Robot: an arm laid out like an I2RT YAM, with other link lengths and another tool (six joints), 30 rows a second.
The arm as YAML. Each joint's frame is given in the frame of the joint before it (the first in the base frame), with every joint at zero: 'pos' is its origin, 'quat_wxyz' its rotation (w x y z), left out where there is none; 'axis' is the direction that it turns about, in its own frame. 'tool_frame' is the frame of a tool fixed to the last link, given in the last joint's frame.
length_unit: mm
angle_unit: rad
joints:
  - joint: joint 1
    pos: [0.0, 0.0, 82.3]
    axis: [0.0, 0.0, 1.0]
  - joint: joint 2
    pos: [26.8, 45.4, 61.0]
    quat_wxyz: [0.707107, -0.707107, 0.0, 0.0]
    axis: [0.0, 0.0, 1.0]
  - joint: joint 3
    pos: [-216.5, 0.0, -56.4]
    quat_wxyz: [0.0, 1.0, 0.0, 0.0]
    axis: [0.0, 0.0, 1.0]
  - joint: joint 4
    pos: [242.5, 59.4, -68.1]
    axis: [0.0, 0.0, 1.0]
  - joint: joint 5
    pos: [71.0, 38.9, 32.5]
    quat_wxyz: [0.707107, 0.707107, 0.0, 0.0]
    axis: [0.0, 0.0, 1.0]
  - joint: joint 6
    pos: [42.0, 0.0, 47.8]
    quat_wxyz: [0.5, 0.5, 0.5, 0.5]
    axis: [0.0, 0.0, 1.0]
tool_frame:
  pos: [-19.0, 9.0, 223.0]
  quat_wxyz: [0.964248, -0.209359, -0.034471, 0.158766]
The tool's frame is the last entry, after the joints.
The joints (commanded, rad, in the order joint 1, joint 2, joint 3, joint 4, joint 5, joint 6), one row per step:
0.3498, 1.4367, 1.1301, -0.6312, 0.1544, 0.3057
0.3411, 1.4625, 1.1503, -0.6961, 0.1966, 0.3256
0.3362, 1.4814, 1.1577, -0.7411, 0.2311, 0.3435
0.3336, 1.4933, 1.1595, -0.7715, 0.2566, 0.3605
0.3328, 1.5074, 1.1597, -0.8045, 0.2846, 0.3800
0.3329, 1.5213, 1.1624, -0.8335, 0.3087, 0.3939
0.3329, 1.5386, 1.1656, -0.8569, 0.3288, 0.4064
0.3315, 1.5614, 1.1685, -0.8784, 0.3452, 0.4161
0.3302, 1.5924, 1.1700, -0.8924, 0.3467, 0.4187
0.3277, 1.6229, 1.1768, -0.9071, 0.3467, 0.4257
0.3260, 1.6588, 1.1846, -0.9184, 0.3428, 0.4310
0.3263, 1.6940, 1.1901, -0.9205, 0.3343, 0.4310
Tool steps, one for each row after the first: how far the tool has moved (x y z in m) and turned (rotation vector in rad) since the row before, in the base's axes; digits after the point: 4 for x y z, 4 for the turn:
-0.0089, -0.0190, -0.0122, -0.0451, 0.0550, -0.0487
-0.0087, -0.0148, -0.0103, -0.0371, 0.0428, -0.0375
-0.0070, -0.0106, -0.0071, -0.0260, 0.0295, -0.0291
-0.0087, -0.0110, -0.0080, -0.0300, 0.0337, -0.0298
-0.0074, -0.0091, -0.0060, -0.0279, 0.0286, -0.0215
-0.0064, -0.0077, -0.0061, -0.0248, 0.0270, -0.0182
-0.0070, -0.0074, -0.0076, -0.0244, 0.0320, -0.0153
-0.0076, -0.0035, -0.0107, -0.0146, 0.0401, -0.0041
-0.0062, -0.0030, -0.0086, -0.0102, 0.0346, -0.0089
-0.0062, -0.0017, -0.0098, -0.0075, 0.0372, -0.0058
-0.0050, 0.0007, -0.0100, -0.0022, 0.0328, 0.0017

